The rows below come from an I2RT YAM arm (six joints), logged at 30 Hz.
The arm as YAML. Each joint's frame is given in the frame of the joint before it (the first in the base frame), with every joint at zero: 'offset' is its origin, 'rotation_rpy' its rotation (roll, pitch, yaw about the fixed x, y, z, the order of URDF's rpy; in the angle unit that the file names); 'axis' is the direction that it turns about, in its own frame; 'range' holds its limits. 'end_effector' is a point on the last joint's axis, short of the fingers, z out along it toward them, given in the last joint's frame.
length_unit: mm
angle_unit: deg
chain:
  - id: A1
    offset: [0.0, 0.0, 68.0]
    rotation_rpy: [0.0, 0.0, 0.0]
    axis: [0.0, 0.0, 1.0]
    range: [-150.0, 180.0]
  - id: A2
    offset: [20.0, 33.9, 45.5]
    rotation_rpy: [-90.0, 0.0, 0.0]
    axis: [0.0, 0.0, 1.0]
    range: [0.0, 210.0]
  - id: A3
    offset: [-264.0, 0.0, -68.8]
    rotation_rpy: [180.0, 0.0, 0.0]
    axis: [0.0, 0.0, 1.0]
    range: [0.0, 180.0]
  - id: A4
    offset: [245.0, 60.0, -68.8]
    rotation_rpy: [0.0, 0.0, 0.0]
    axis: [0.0, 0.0, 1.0]
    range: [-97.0, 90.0]
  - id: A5
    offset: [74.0, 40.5, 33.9]
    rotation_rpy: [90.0, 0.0, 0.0]
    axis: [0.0, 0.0, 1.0]
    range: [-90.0, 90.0]
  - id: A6
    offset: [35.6, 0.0, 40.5]
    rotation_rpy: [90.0, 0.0, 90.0]
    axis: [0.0, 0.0, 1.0]
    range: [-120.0, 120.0]
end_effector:
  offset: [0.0, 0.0, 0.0]
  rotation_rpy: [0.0, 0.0, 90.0]
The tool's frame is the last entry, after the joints.
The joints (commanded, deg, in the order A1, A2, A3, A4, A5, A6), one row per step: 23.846 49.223 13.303 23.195 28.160 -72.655; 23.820 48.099 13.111 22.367 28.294 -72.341; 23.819 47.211 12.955 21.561 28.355 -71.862; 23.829 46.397 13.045 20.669 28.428 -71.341; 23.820 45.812 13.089 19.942 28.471 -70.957; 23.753 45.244 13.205 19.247 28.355 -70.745; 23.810 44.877 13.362 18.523 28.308 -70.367; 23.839 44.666 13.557 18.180 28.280 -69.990; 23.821 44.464 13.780 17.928 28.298 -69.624; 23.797 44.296 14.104 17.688 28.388 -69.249; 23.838 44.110 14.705 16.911 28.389 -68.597; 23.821 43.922 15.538 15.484 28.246 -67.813; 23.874 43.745 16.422 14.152 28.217 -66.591; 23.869 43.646 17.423 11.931 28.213 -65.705
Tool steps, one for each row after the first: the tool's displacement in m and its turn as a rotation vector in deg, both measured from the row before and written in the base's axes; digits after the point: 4 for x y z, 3 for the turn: -0.0021 -0.0011 0.0006 0.322 -0.134 -0.217; -0.0017 -0.0008 0.0001 0.426 0.021 -0.153; -0.0013 -0.0006 0.0012 0.499 -0.063 -0.162; -0.0010 -0.0005 0.0006 0.327 0.052 -0.125; -0.0008 -0.0005 0.0010 0.226 0.001 0.005; -0.0006 0.0000 0.0006 0.298 0.154 0.029; -0.0001 0.0001 0.0011 0.399 -0.088 -0.018; 0.0000 -0.0001 0.0014 0.424 -0.192 -0.107; 0.0002 -0.0001 0.0020 0.450 -0.271 -0.184; 0.0003 0.0003 0.0027 0.641 -0.067 -0.084; 0.0004 0.0002 0.0030 0.631 0.316 -0.029; 0.0004 0.0004 0.0035 1.089 0.146 -0.162; 0.0003 0.0001 0.0024 0.410 0.949 -0.186
